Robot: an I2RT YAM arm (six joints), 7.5 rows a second.
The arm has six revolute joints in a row. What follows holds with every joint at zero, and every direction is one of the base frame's. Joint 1 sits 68 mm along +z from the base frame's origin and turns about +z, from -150 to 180 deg. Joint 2 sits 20 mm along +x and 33.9 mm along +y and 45.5 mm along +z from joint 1 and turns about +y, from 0 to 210 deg. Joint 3 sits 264 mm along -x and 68.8 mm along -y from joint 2 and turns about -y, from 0 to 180 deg. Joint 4 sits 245 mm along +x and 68.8 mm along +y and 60 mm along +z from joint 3 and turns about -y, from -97 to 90 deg. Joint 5 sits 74 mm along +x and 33.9 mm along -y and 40.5 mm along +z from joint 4 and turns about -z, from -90 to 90 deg. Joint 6 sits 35.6 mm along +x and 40.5 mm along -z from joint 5 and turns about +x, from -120 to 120 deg. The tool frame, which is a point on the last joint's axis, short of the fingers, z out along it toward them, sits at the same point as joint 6; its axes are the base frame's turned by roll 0, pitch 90 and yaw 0 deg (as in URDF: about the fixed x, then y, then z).
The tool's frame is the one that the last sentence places.
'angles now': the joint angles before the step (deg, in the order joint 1, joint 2, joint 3, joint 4, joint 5, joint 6). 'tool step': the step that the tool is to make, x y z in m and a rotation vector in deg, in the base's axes. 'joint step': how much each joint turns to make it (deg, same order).
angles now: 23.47, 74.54, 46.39, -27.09, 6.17, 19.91
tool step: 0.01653, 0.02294, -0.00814, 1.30, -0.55, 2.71
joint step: 2.86, 6.08, 2.48, 4.57, -0.68, 0.68
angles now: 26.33, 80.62, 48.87, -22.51, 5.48, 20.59
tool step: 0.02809, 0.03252, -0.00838, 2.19, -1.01, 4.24
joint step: 2.75, 9.13, 5.74, 5.32, -2.07, -0.31
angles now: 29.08, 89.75, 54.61, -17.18, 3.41, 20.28
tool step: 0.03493, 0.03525, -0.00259, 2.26, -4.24, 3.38
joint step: 2.08, 9.34, 8.05, 6.15, -0.70, -1.11
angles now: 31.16, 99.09, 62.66, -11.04, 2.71, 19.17
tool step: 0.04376, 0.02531, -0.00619, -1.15, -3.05, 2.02
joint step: -0.10, 10.41, 11.08, 1.51, 0.39, -3.31
